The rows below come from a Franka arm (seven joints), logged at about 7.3 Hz.
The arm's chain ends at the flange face. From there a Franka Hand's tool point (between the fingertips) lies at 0.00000 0.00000 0.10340 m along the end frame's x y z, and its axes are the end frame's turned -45 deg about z.
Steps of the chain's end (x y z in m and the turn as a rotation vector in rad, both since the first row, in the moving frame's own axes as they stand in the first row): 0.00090, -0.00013, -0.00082, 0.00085, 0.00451, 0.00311; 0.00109, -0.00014, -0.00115, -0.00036, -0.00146, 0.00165; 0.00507, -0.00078, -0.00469, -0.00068, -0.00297, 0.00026; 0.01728, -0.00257, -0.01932, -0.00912, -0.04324, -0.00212
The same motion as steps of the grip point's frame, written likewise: 0.00112, 0.00081, -0.00082, -0.00259, 0.00379, 0.00311; 0.00074, 0.00059, -0.00115, 0.00078, -0.00129, 0.00165; 0.00387, 0.00287, -0.00469, 0.00162, -0.00258, 0.00026; 0.01021, 0.00791, -0.01942, 0.02413, -0.03702, -0.00212
